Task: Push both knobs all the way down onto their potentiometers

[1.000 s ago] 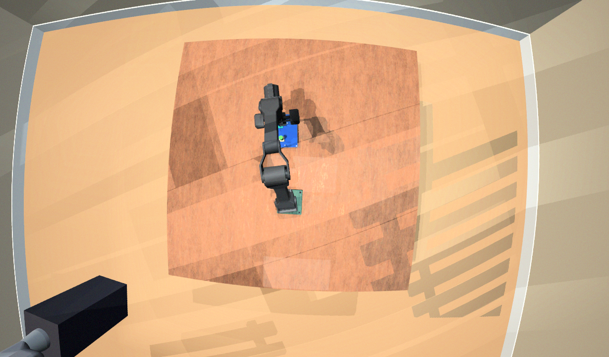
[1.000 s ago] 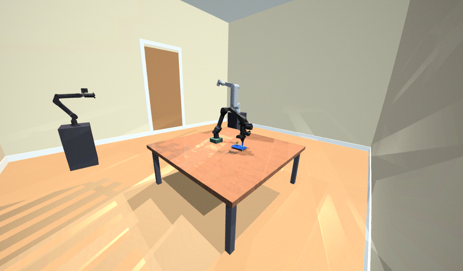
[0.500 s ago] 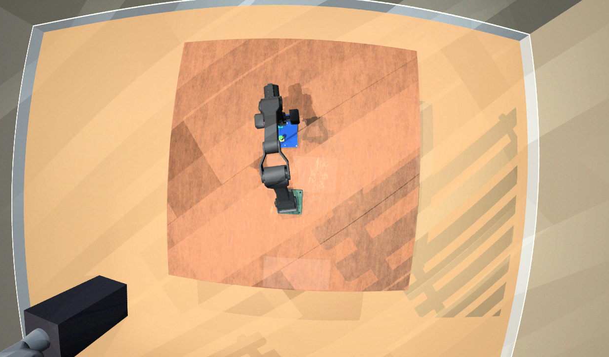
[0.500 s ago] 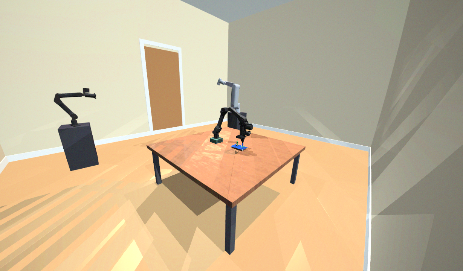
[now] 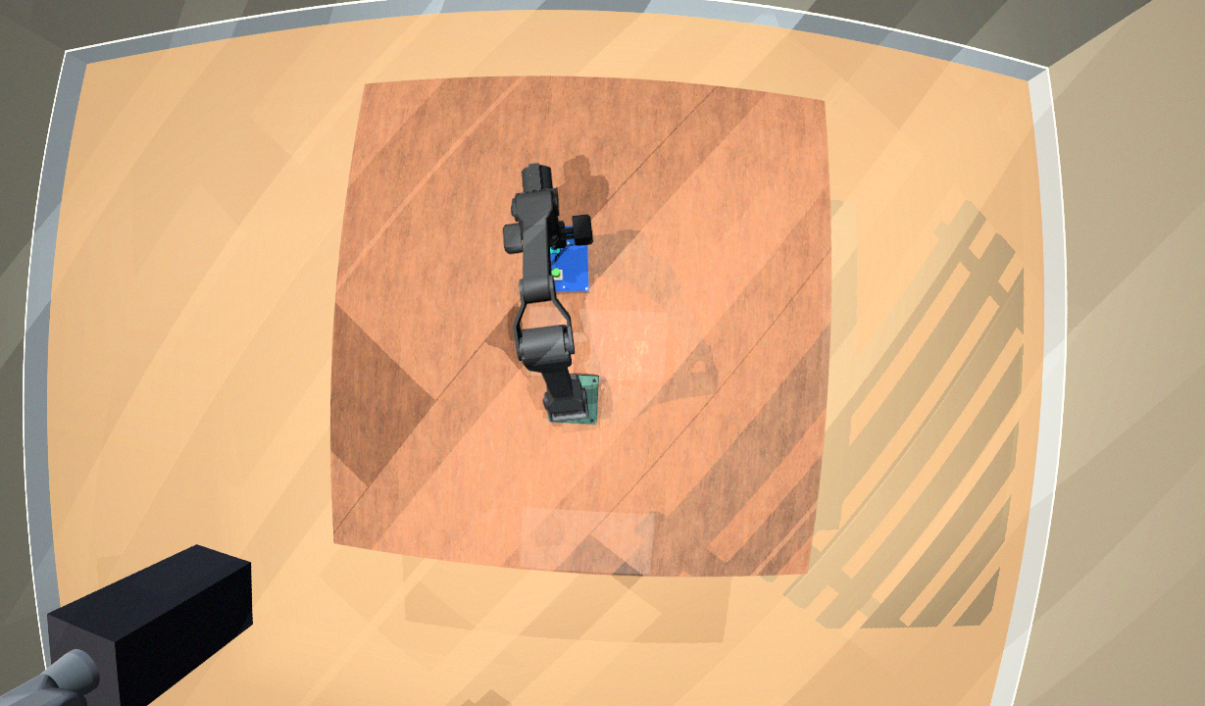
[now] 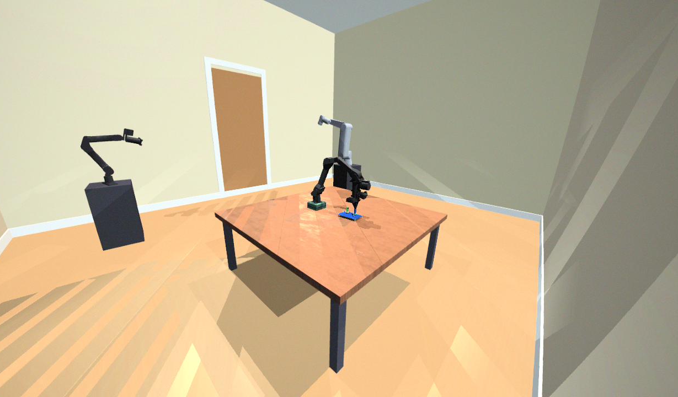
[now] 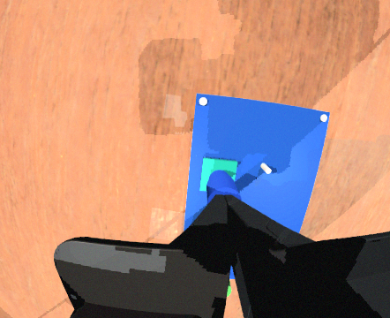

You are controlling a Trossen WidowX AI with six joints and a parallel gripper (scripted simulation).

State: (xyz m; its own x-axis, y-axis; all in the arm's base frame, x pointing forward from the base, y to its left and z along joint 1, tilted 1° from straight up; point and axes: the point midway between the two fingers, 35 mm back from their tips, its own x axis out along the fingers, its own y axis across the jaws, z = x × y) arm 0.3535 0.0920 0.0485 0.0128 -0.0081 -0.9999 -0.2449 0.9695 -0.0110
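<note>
Right now the blue knob is 2 cm below my gripper tip. From my gripper tip the other things lie so: green knob 6 cm behind, 2 cm to the right, 2 cm below.
</note>
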